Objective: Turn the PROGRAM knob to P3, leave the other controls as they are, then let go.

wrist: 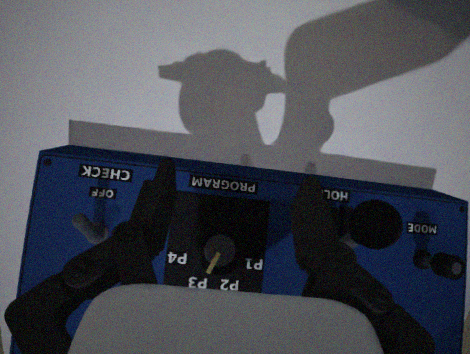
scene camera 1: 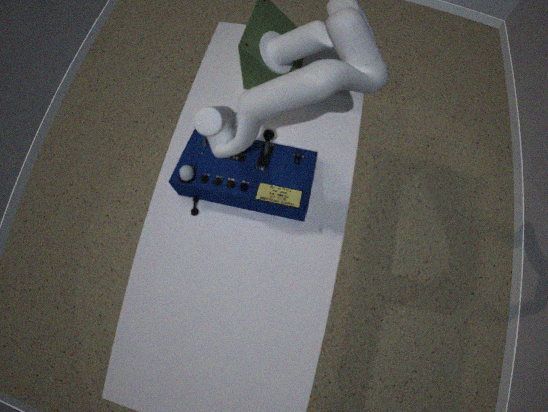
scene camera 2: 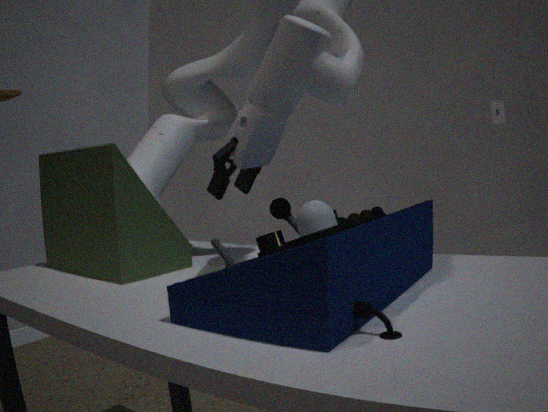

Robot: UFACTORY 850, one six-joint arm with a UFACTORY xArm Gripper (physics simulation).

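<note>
The PROGRAM knob (scene camera 2: 270,242) (wrist: 220,250) is black with a yellow pointer mark. In the wrist view the mark points down and left, toward the P3 label (wrist: 197,282). In scene camera 1 the arm hides most of the knob. The knob is on the blue control box (scene camera 1: 295,172) (scene camera 2: 250,305) (wrist: 280,255). My gripper (scene camera 2: 231,192) (wrist: 237,184) is open and empty. It hangs above the box, apart from the knob, with its fingers to either side of the knob in the wrist view. In scene camera 1 the arm hides the fingers.
The CHECK toggle (scene camera 2: 222,252) (wrist: 90,229), HOLD lever's ball (scene camera 1: 269,135) (scene camera 2: 280,208) (wrist: 376,224) and MODE switch (scene camera 1: 298,158) (wrist: 440,265) stand around the knob. A pale dome (scene camera 1: 186,173) (scene camera 2: 316,218) and several small round parts are on the box. A green wedge (scene camera 1: 255,55) (scene camera 2: 80,210) stands behind.
</note>
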